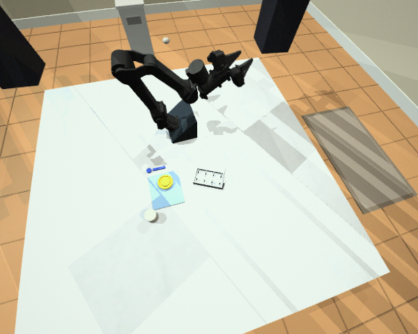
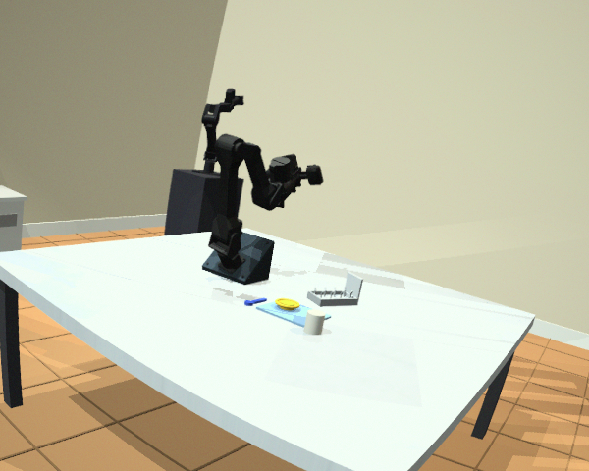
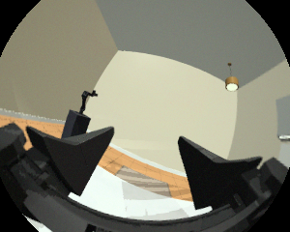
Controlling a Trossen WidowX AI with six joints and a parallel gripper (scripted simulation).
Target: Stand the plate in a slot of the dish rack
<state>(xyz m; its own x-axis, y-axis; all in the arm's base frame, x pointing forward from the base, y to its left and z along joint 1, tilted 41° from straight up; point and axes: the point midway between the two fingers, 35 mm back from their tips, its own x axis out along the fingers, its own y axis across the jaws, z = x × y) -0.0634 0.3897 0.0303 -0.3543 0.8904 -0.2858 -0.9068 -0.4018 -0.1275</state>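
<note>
My gripper tip is 370 mm to the left of the yellow plate, 320 mm short of it and 320 mm above it. Round my gripper tip: blue utensil 420 mm to the right, 340 mm below, 250 mm ahead; then light blue mat 370 mm to the right, 350 mm ahead, 340 mm below; then dish rack 330 mm ahead, 320 mm below, 180 mm to the right.
</note>
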